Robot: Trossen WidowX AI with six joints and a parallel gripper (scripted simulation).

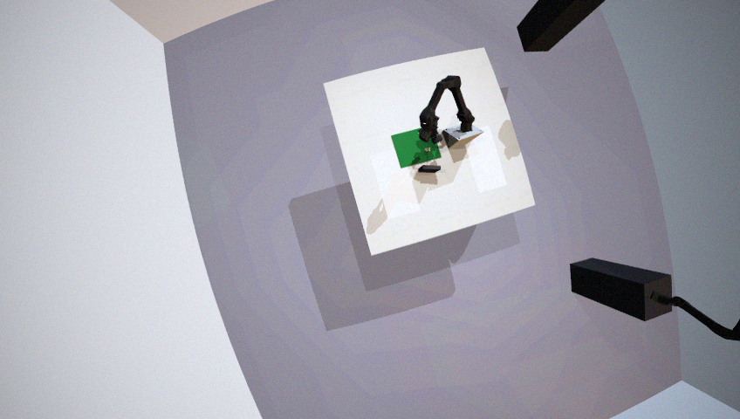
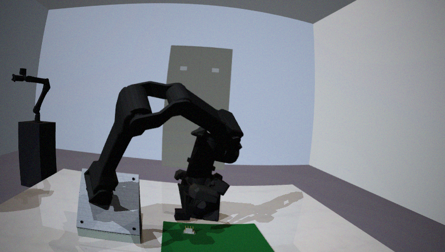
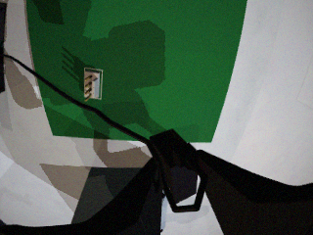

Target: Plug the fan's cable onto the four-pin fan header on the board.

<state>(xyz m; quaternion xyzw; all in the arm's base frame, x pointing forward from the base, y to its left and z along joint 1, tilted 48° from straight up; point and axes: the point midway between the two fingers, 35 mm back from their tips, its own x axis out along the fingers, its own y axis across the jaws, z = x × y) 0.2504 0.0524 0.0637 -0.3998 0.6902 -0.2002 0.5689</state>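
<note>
My gripper tip is 80 mm short of the green board, 50 mm to the right of it and 120 mm above it. The rest, counted from my gripper tip: pale four-pin header (90 mm to the left, 100 mm below); then black fan (40 mm ahead, 220 mm to the left, 50 mm below); then dark fan plug (10 mm behind).
</note>
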